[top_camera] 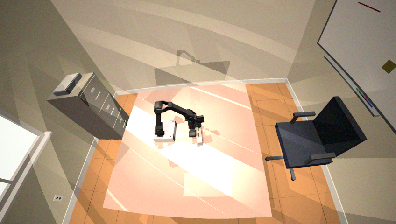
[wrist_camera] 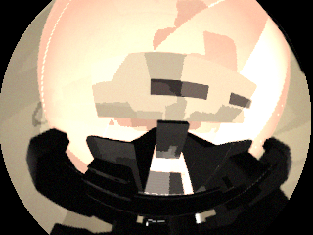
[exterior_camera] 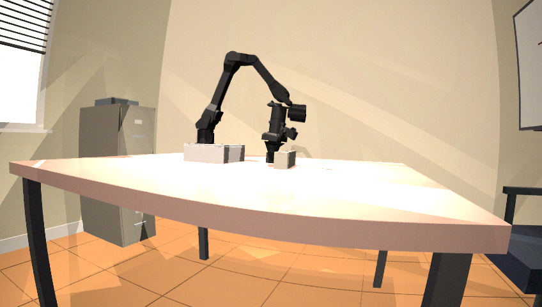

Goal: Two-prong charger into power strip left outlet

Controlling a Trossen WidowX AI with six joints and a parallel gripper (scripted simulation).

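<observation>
The two-prong charger is 20 mm ahead of my gripper tip and 10 mm above it.
</observation>
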